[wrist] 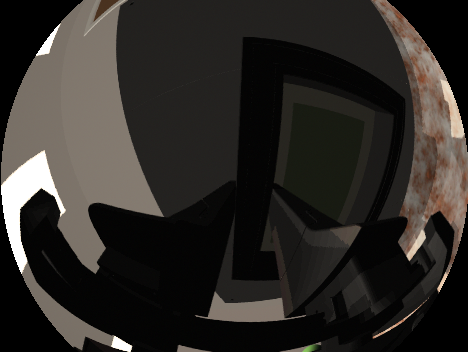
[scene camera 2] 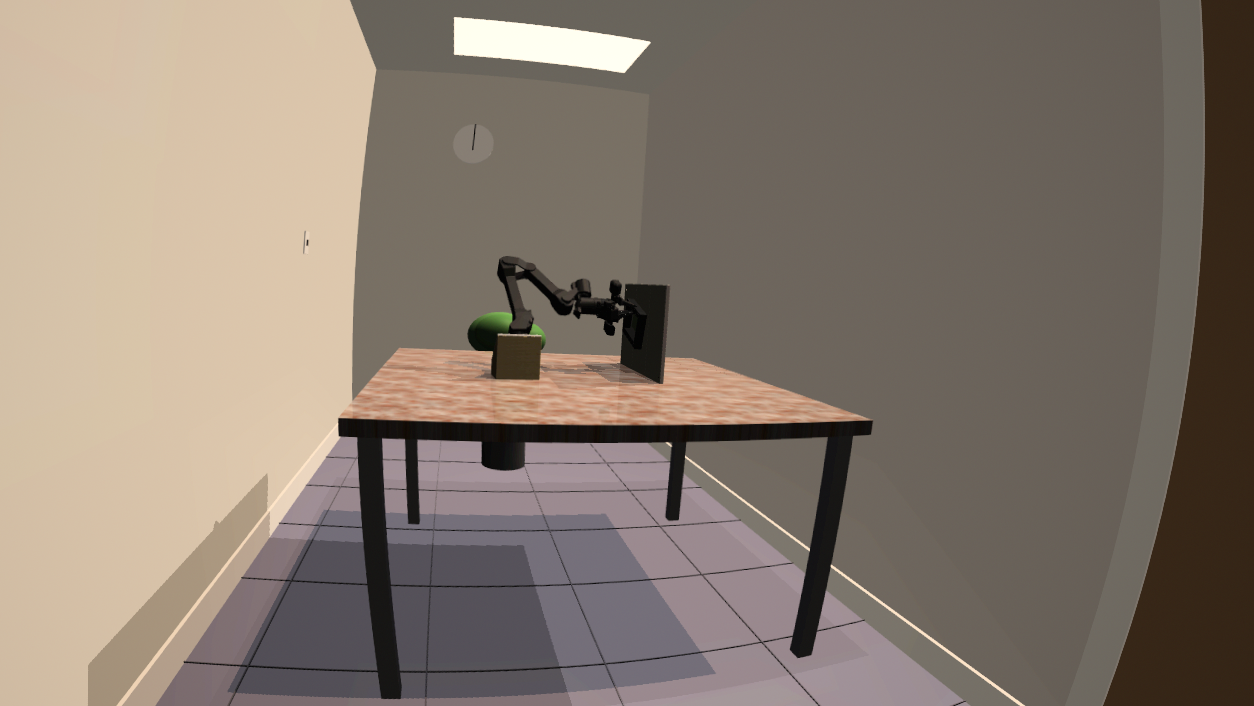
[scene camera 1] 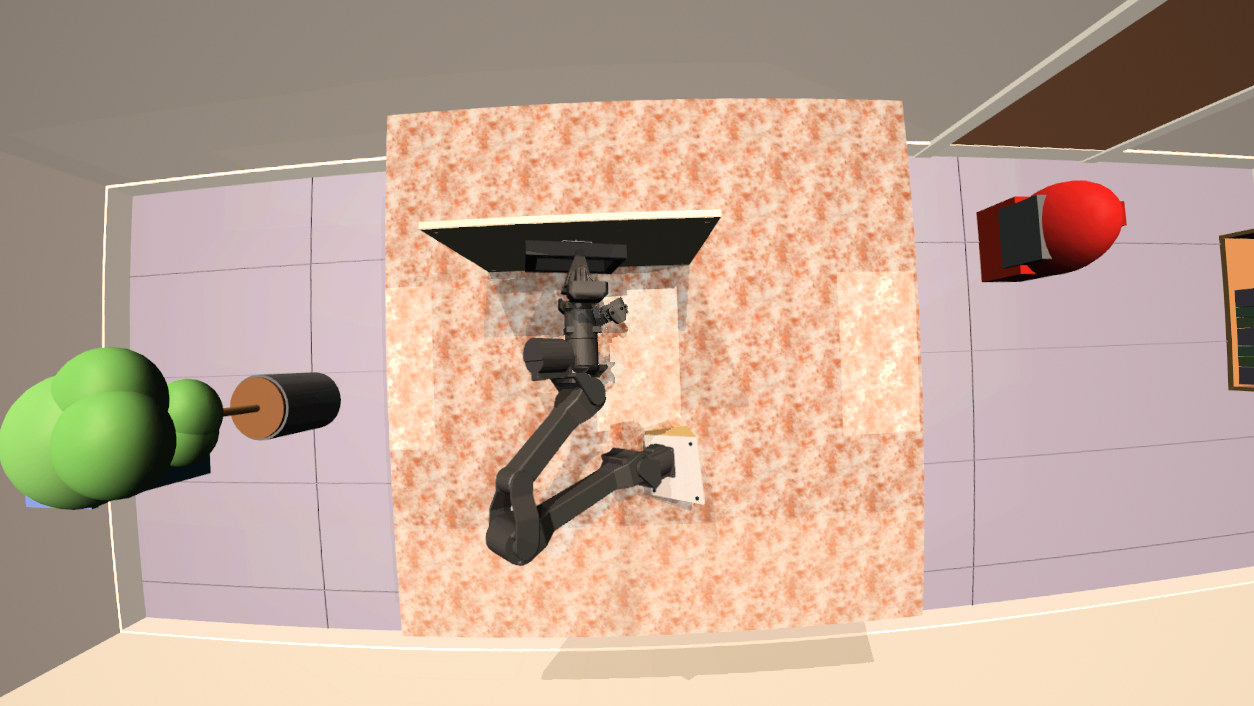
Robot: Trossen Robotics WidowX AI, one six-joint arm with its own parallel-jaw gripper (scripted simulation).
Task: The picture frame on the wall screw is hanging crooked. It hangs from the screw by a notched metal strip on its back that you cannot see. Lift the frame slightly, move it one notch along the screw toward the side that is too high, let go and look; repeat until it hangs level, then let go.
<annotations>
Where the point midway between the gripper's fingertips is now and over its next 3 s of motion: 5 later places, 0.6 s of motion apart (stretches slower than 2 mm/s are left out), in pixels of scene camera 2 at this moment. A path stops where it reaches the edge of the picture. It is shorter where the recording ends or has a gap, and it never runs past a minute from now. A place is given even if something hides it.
The gripper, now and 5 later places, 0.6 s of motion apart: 636,309; 618,306; 598,298; 584,295; 593,298; 603,308
</annotations>
